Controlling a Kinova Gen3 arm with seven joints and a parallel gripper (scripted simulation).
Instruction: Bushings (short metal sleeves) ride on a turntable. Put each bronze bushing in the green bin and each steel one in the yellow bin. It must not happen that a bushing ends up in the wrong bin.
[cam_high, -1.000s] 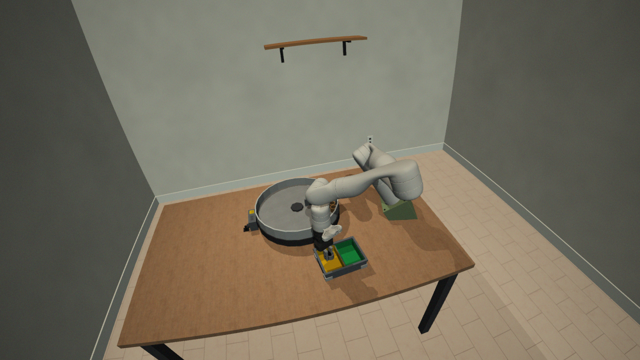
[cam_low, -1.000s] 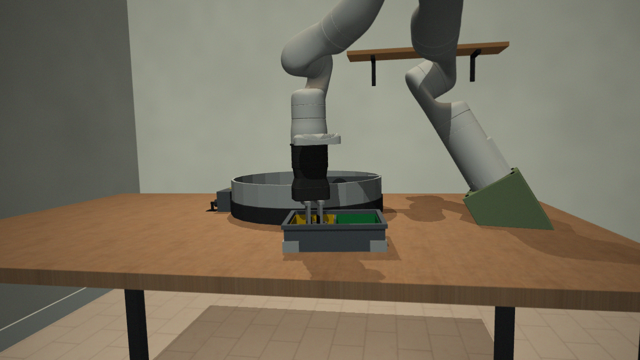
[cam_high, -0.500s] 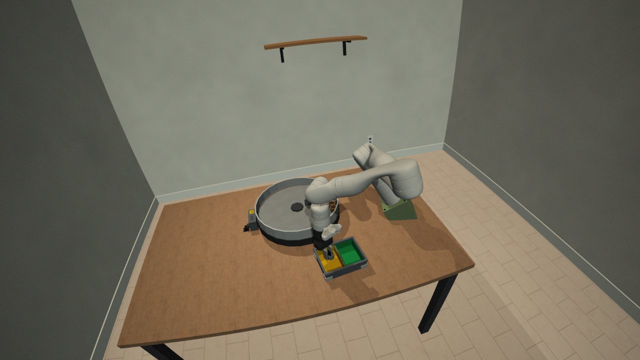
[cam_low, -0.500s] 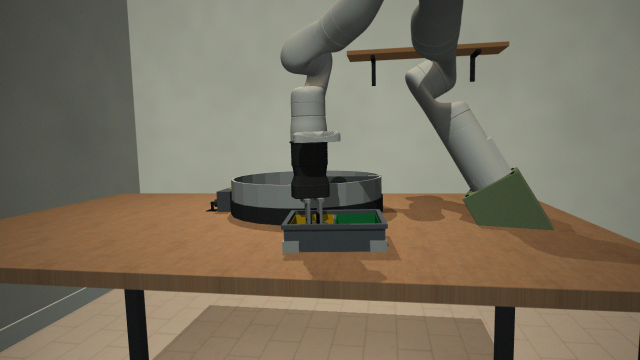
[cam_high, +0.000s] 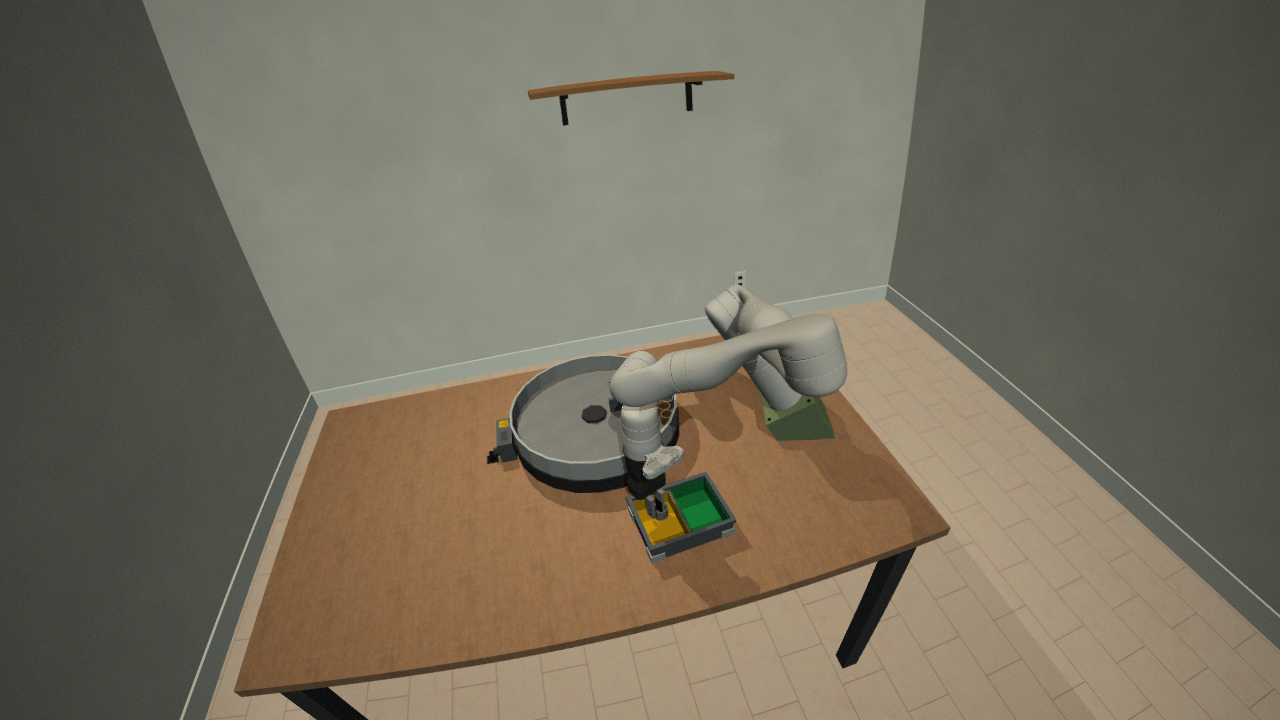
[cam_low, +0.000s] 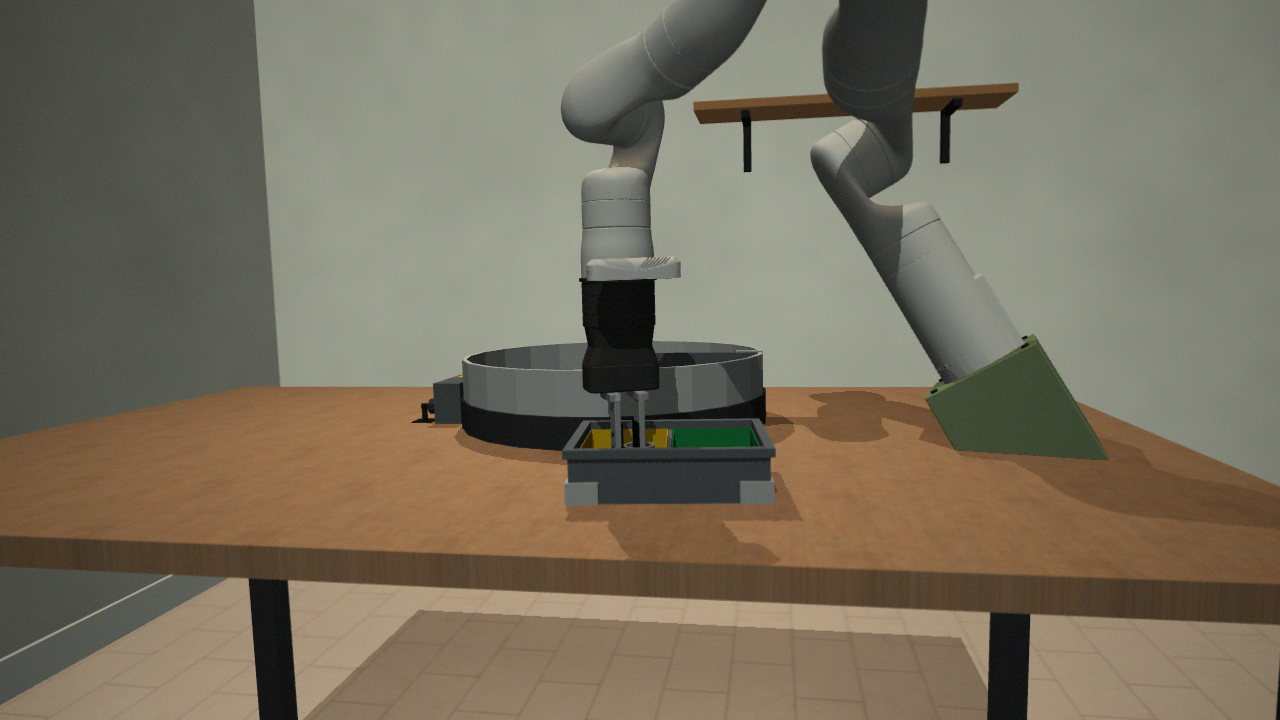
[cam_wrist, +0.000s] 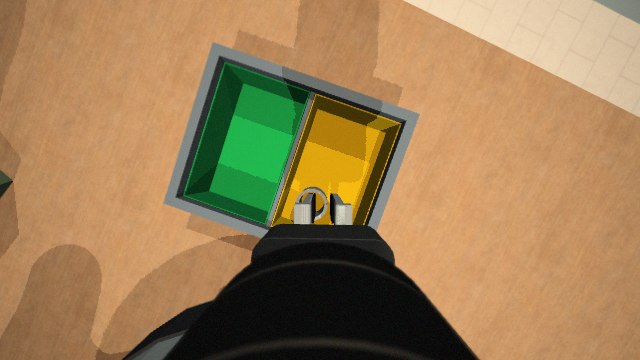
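My gripper is now 40 mm past the bin, 30 mm to the right of it and 10 mm above it. The rest, counted from my hand: grey turntable 30 mm ahead, 330 mm to the right, 10 mm above.
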